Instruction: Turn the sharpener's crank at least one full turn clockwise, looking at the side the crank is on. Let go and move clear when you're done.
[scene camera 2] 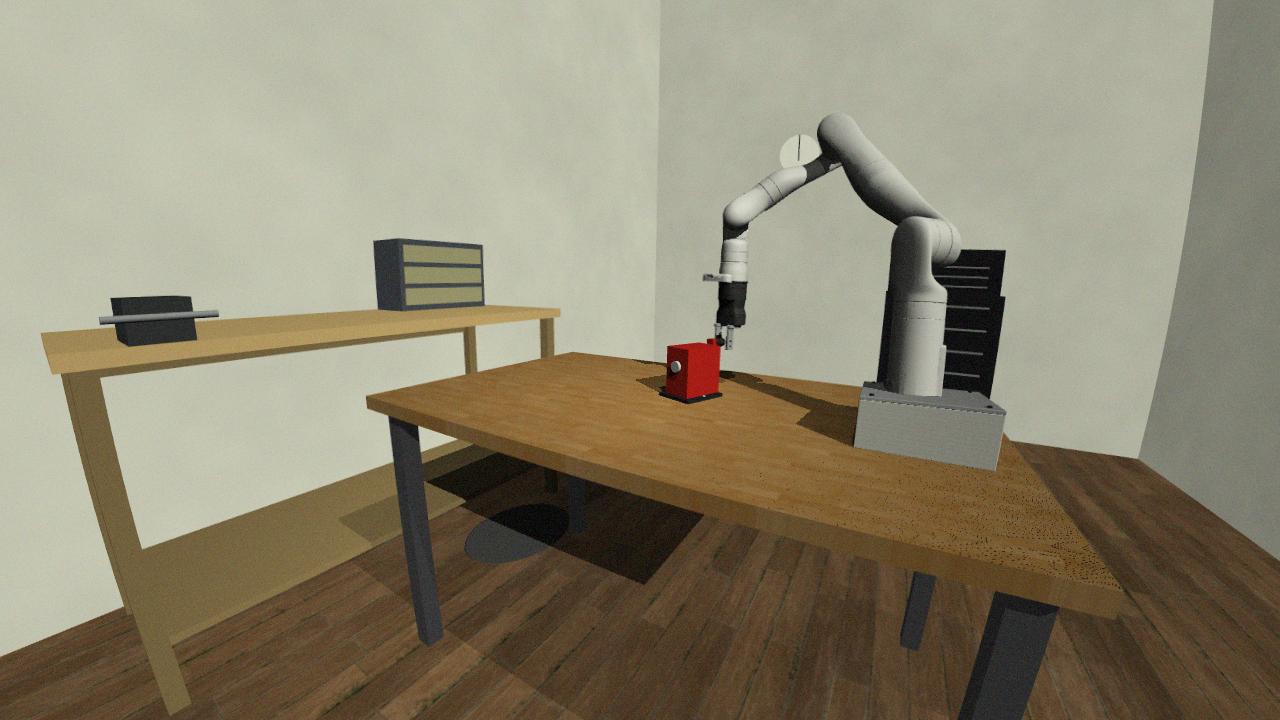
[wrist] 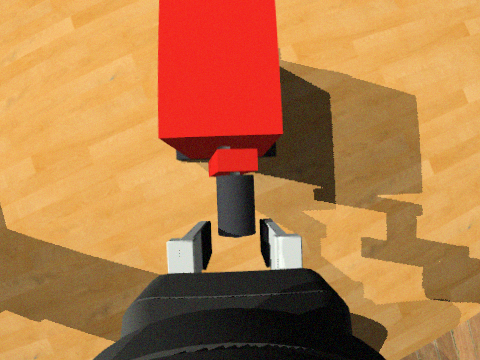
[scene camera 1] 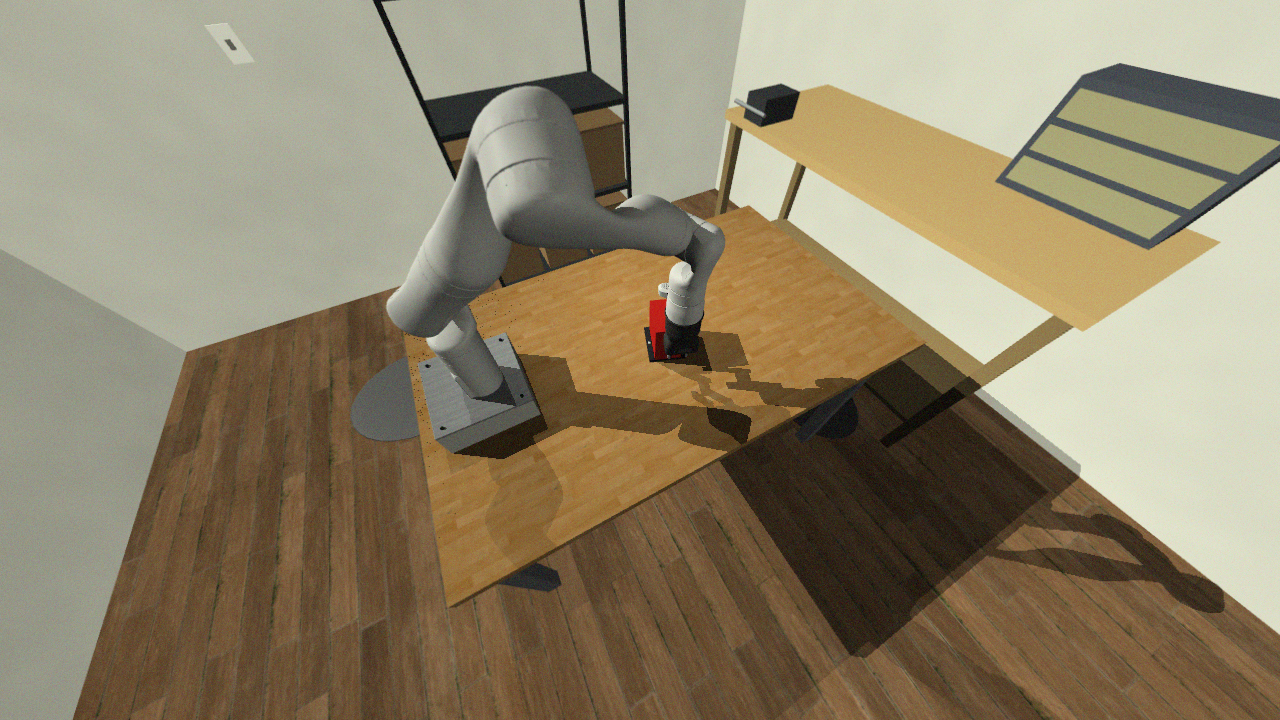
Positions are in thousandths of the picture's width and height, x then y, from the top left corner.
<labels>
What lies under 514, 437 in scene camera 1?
A red sharpener.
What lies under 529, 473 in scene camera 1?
My gripper.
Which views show my gripper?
Scene camera 2, the wrist view and scene camera 1: all of them.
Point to a red sharpener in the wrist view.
455, 210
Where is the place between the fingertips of my gripper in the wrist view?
491, 657
</labels>
